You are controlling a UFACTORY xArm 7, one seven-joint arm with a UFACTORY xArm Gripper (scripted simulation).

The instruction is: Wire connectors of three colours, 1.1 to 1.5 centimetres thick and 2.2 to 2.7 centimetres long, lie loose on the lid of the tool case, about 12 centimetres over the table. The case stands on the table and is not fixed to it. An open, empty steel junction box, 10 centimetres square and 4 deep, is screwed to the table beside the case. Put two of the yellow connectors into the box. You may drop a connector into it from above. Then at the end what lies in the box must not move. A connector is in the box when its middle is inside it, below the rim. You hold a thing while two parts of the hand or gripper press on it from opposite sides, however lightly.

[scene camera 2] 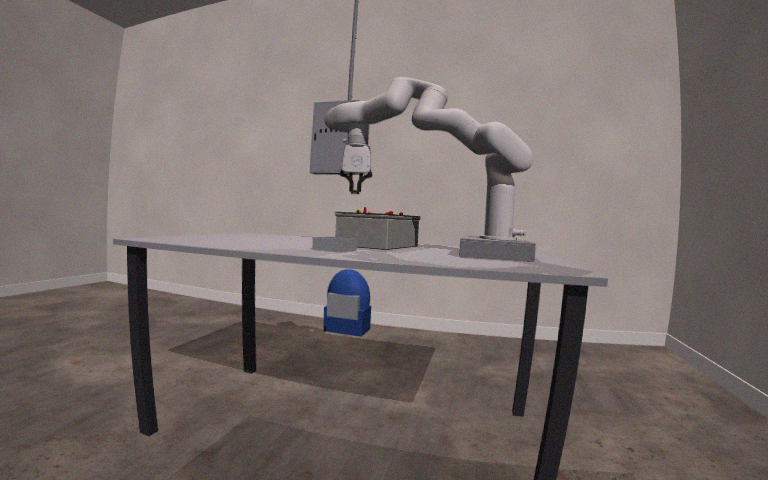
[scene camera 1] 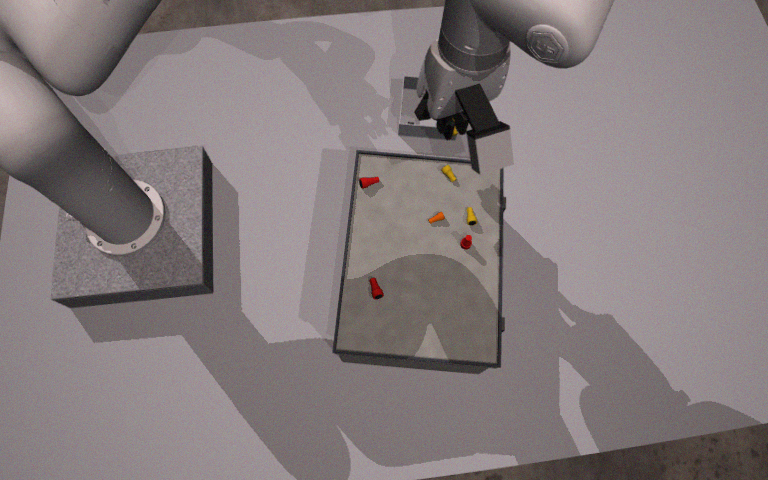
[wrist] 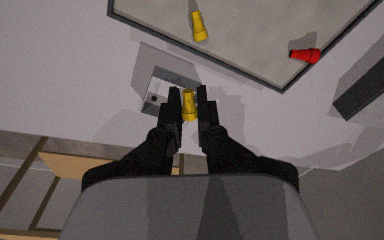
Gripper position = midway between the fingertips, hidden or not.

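Note:
There's a tool case point(scene camera 1: 442, 306) and the gripper point(scene camera 1: 451, 129) to see here. Scene camera 2 has them too, the gripper point(scene camera 2: 355, 193) and the case point(scene camera 2: 372, 230). And in the wrist view you'd find the case point(wrist: 258, 47) along with the gripper point(wrist: 189, 99).

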